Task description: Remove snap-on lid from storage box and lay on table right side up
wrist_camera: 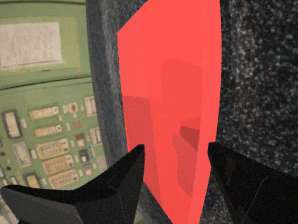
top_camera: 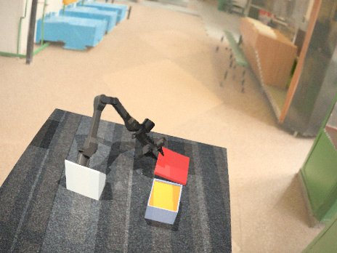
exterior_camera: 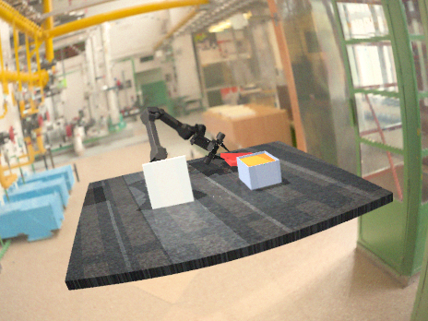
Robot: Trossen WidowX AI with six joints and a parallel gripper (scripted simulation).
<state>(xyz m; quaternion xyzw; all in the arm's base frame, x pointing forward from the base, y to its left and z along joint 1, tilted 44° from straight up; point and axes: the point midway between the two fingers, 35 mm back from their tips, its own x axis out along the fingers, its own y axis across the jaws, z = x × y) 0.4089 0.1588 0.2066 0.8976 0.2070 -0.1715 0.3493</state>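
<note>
My gripper tip is now 80 mm short of the red lid, 30 mm above it and 10 mm to the left of it. Also, from my gripper tip: storage box 350 mm to the right, 10 mm below, 10 mm ahead.
</note>
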